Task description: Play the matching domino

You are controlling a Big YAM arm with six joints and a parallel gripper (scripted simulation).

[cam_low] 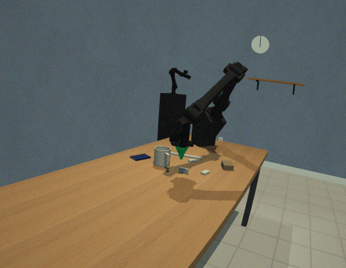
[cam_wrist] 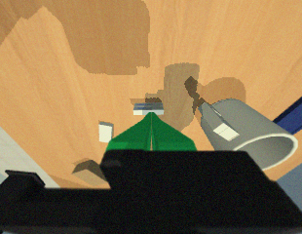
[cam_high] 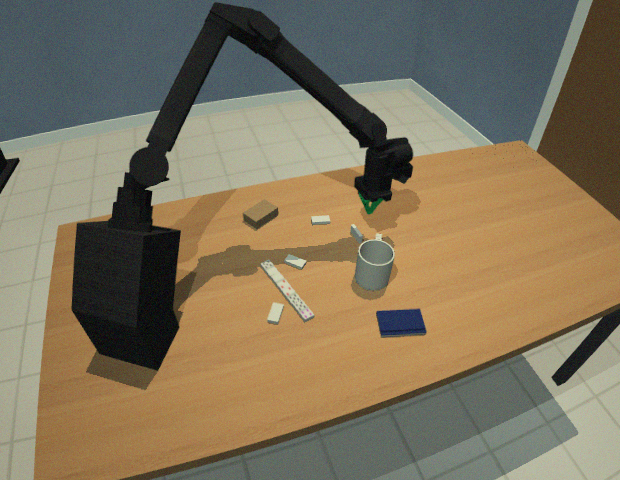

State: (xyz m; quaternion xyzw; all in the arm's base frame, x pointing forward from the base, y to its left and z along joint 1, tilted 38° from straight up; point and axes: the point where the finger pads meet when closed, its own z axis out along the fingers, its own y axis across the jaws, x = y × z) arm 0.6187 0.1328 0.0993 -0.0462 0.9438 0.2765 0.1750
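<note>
Now: hand 120 mm past the grey tile, 90 mm above it and 80 mm to the right of it. Also, from my hand: brown block: 300 mm behind, 130 mm to the left, 80 mm below.
</note>
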